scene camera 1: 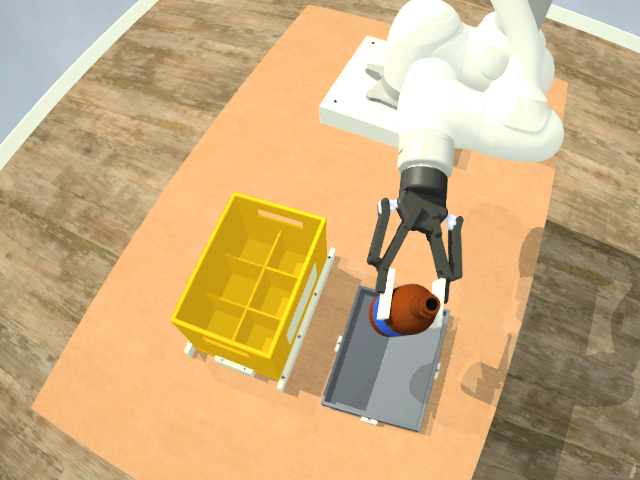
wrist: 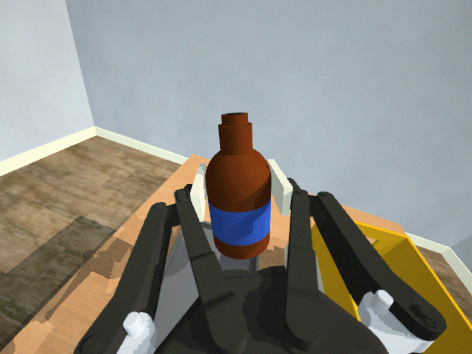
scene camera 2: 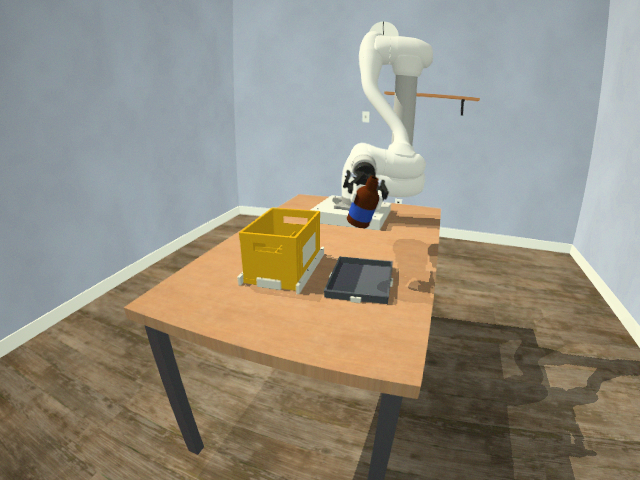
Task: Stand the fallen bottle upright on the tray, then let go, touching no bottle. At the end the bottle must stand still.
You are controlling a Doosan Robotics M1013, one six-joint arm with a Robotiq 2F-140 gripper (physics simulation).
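Places are measured from the arm's base along level axes (x left, y back, z up), in metres.
Where they show: gripper, between the fingertips: (scene camera 1: 409, 323) (wrist: 237, 172) (scene camera 2: 366, 201).
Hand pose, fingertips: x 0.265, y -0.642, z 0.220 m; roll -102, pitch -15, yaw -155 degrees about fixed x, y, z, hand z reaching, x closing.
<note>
After its pixels a point has its place.
The brown bottle with a blue label (scene camera 1: 408, 316) {x 0.261, y -0.647, z 0.255 m} (scene camera 2: 361, 212) {x 0.255, y -0.656, z 0.189 m} (wrist: 240, 225) {x 0.236, y -0.585, z 0.200 m} is in the air, neck upward. In the scene camera 2 view it tilts, its neck leaning to the right. My gripper (scene camera 1: 412, 298) (scene camera 2: 367, 196) {x 0.265, y -0.642, z 0.220 m} (wrist: 237, 172) {x 0.265, y -0.642, z 0.220 m} is shut on the bottle, one white pad on each side of its body, above the label's lower edge. The grey tray (scene camera 1: 356, 372) {x 0.215, y -0.681, z -0.047 m} (scene camera 2: 360, 281) {x 0.255, y -0.637, z -0.047 m} (wrist: 180, 280) {x 0.307, y -0.600, z -0.047 m} lies flat on the table. The bottle's base is well above the table and does not touch the tray. In the scene camera 1 view the bottle covers the tray's far end.
A yellow crate with compartments (scene camera 1: 281, 353) {x 0.092, y -0.739, z 0.046 m} (scene camera 2: 268, 263) {x 0.008, y -0.787, z 0.030 m} (wrist: 415, 270) {x -0.089, y -0.742, z 0.100 m} stands beside the tray, to its left in both scene views. A white rail (scene camera 1: 307, 317) {x 0.080, y -0.638, z -0.022 m} runs along the crate's side facing the tray. Small white blocks sit at the tray's edges. The robot's white base plate (scene camera 1: 356, 113) {x -0.081, y -0.148, z 0.007 m} is behind.
</note>
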